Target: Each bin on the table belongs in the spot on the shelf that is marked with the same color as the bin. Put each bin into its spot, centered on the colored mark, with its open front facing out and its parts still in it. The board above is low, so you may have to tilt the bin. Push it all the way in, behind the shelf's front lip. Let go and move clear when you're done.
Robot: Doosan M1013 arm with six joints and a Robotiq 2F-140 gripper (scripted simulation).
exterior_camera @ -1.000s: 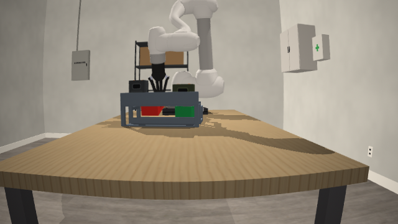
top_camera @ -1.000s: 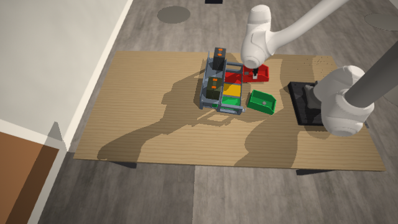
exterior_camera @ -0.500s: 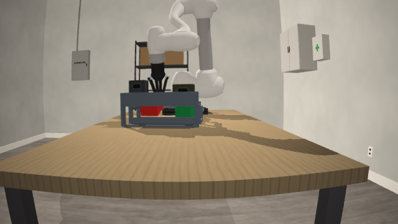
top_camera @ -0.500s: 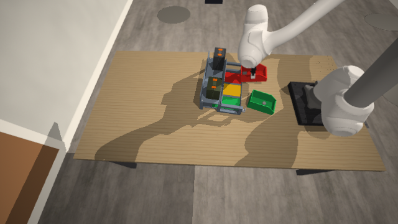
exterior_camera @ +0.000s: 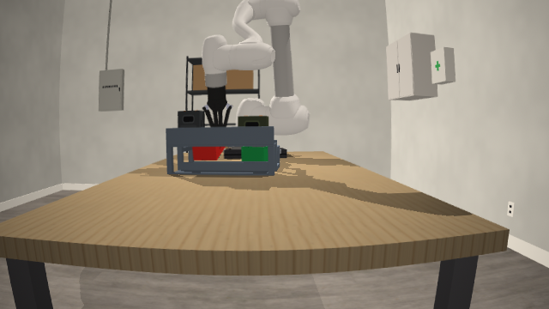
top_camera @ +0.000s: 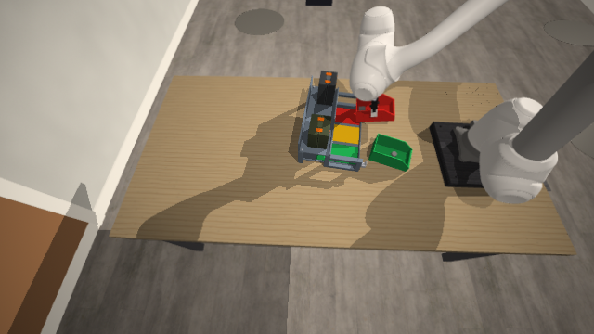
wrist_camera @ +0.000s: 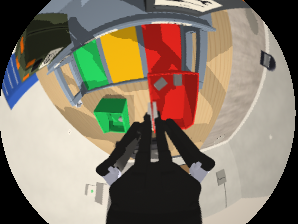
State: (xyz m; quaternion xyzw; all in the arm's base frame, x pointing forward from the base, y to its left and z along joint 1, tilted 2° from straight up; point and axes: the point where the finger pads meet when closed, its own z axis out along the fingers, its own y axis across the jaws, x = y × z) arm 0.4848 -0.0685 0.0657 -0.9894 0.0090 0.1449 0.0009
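Right now my hand is 10 mm past the red bin, 50 mm to the left of it and 40 mm above it. From my hand the other things lie so: green bin: 100 mm behind, 160 mm to the left, 80 mm below.
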